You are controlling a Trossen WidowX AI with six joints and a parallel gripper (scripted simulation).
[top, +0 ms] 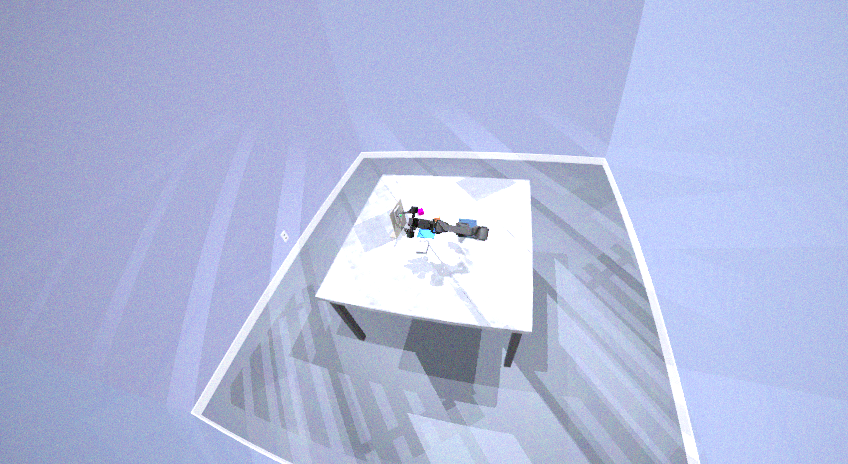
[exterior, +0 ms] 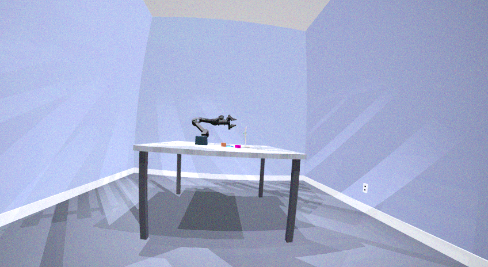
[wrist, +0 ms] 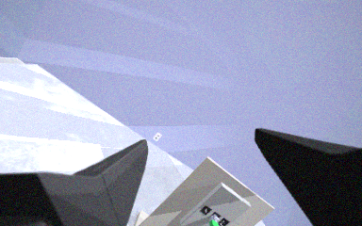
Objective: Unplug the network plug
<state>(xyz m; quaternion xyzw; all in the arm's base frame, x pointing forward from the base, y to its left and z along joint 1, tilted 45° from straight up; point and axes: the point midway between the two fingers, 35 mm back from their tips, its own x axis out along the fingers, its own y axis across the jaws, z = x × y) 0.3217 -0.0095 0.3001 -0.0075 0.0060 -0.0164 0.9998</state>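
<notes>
The network plug lies 160 mm to the right of my gripper tip, 120 mm below it and 90 mm ahead of it. Also, from my gripper tip: blue marked square (280 mm below, 180 mm to the right, 80 mm behind); then beige panel (170 mm to the right, 170 mm below, 110 mm ahead).
</notes>
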